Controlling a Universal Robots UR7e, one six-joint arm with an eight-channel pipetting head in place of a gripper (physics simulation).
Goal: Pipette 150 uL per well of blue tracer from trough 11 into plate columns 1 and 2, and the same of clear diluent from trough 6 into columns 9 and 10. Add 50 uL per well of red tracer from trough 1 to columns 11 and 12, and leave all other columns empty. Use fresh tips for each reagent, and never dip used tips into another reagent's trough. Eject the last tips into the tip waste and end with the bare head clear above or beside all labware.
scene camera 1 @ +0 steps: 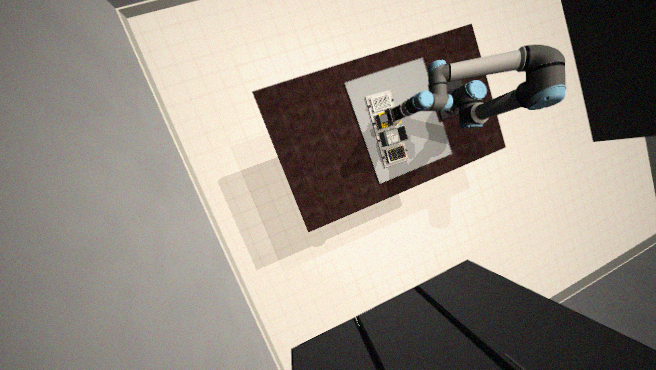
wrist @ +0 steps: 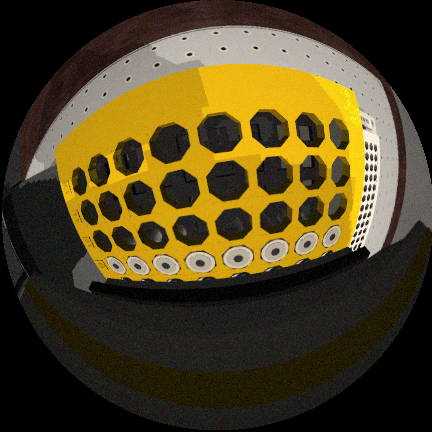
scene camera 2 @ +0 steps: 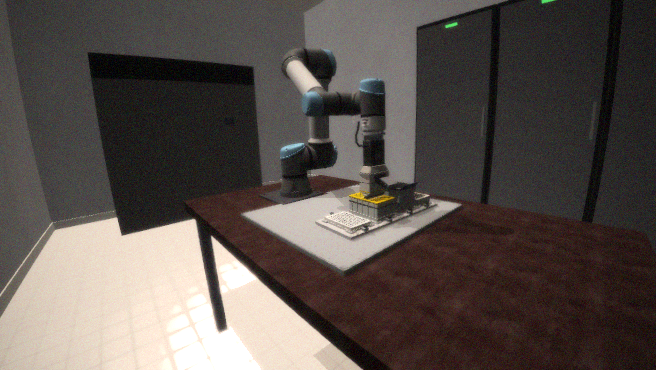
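The pipetting head [scene camera 1: 387,119] [scene camera 2: 370,191] [wrist: 232,286] is low over the yellow tip rack [scene camera 1: 383,126] [scene camera 2: 371,198] [wrist: 275,87]. In the wrist view its dark front bar hides the near part of the rack. Three rows of holes beyond it are empty, and one row of pale tips [wrist: 238,257] stands nearest the bar. The nozzles are hidden, so I cannot tell whether tips are on them. The white plate [scene camera 1: 381,101] [scene camera 2: 346,220] [wrist: 371,167] lies beside the rack; its well contents are not legible. The trough holder [scene camera 1: 397,154] stands at the row's other end; trough colours are not legible.
The tall tip waste bin [scene camera 1: 392,136] [scene camera 2: 403,192] stands close beside the tip rack, between it and the trough holder. Its dark side [wrist: 45,225] shows at the left in the wrist view. The labware stands on a grey board [scene camera 1: 362,82] [scene camera 2: 300,235] on the brown table [scene camera 1: 310,150] [scene camera 2: 475,285].
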